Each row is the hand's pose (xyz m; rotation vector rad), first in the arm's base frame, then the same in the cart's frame.
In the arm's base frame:
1: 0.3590 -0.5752 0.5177 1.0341 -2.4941 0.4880
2: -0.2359 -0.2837 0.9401 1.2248 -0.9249 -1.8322
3: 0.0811 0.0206 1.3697 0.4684 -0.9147 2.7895
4: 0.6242 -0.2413 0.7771 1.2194 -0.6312 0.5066
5: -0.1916 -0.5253 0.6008 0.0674 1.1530 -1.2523
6: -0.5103 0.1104 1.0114 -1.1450 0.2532 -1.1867
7: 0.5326 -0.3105 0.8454 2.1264 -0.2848 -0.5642
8: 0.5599 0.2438 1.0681 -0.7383 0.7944 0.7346
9: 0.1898 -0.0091 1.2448 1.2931 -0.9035 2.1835
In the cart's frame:
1: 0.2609 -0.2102 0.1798 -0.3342 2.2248 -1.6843
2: -0.2599 0.1064 -0.3160 1.6880 -1.9512 -0.6667
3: -0.3269 0.6596 -0.0569 1.1845 0.0305 -2.9080
4: 0.3126 0.2633 0.3288 0.2195 -1.2672 1.1982
5: -0.0606 -0.2597 -0.2749 0.2551 -0.1887 -1.3299
6: -0.3076 0.3965 -0.7023 -0.8762 -0.9665 -1.8529
7: 0.1878 0.2215 0.3058 1.5750 -0.9866 0.6185
8: 0.2308 0.7957 0.1445 -1.4891 0.0464 -0.0847
9: -0.1856 0.5953 0.0080 -0.2703 -0.4252 2.7121

